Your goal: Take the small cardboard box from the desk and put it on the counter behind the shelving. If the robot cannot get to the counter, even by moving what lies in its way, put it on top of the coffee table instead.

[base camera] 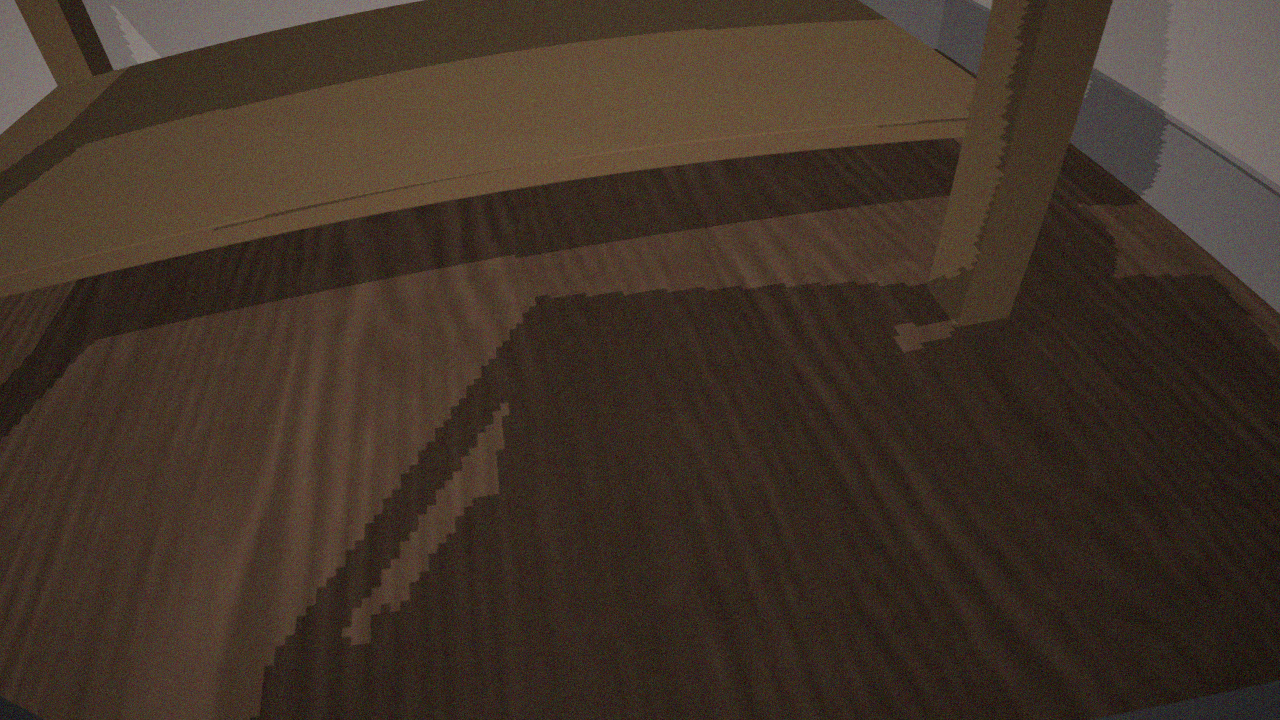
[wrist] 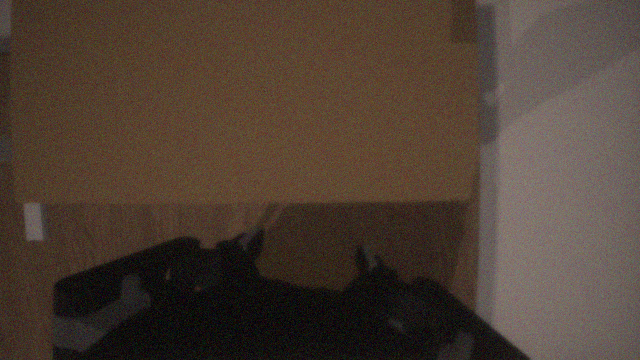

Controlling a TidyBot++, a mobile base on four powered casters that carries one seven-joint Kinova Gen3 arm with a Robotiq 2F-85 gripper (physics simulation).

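Frame: origin at the arm's base, x back, y left, z down, level; metres.
Seen in the pictures: gripper, between the fingertips: [wrist: 308, 251].
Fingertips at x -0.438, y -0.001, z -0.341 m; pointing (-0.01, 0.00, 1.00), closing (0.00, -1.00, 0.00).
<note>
A point is followed by its place in that frame.
My gripper [wrist: 308, 251] {x -0.438, y -0.001, z -0.341 m} shows at the bottom of the wrist view, with dark fingers left and right of a brown patch. It is shut on the small cardboard box [wrist: 306, 271] {x -0.436, y -0.001, z -0.369 m}, which is dim and hard to tell from the shadowed floor behind it. A wide tan board of the low wooden table [wrist: 271, 109] {x -0.577, y 0.106, z -0.053 m} [base camera: 478, 139] {x -0.509, y 0.105, z 0.247 m} fills the upper wrist view, ahead of the gripper. In the base camera view the same board spans the top, with a table leg [base camera: 1002, 169] {x -0.472, y -0.232, z 0.261 m} at the right. The gripper and the box are not in the base camera view.
The wooden floor [base camera: 696, 515] {x -0.321, y -0.021, z 0.397 m} carries a large dark shadow in front of the table. A grey-white wall [wrist: 525, 203] {x -0.485, y -0.573, z 0.195 m} [base camera: 1210, 80] {x -0.651, y -0.542, z 0.258 m} with a grey baseboard [base camera: 1190, 188] {x -0.612, y -0.536, z 0.355 m} runs close along the right side. A second table leg [base camera: 63, 40] {x -0.822, y 0.657, z 0.198 m} stands at the far left.
</note>
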